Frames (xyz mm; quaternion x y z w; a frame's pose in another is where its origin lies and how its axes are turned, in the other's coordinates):
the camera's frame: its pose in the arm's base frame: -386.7 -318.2 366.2 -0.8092 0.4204 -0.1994 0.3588
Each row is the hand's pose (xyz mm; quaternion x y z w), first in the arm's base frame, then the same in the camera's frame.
Working: the arm's base frame: its pose in the camera's frame: -50.4 -57.5 615.7 0.8092 -0.4204 0.1994 0.3588

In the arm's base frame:
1: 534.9 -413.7 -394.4 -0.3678 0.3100 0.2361 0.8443
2: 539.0 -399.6 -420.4 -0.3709 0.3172 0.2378 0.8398
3: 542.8 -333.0 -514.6 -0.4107 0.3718 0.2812 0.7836
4: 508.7 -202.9 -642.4 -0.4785 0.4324 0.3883 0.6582
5: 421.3 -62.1 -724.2 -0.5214 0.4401 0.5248 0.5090
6: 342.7 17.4 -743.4 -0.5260 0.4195 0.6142 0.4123
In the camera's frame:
1: 585.2 111.2 1040.3 0.3902 -0.5081 0.3493 0.6838
2: 575.4 122.9 1065.9 0.3833 -0.5056 0.3535 0.6874
3: 520.7 165.5 1158.2 0.2944 -0.5055 0.3853 0.7137
4: 391.6 228.8 1275.4 0.1115 -0.5312 0.4193 0.7277
5: 224.3 282.2 1333.2 -0.0836 -0.5847 0.4267 0.6849
6: 113.9 307.9 1329.7 -0.1970 -0.6247 0.4209 0.6275

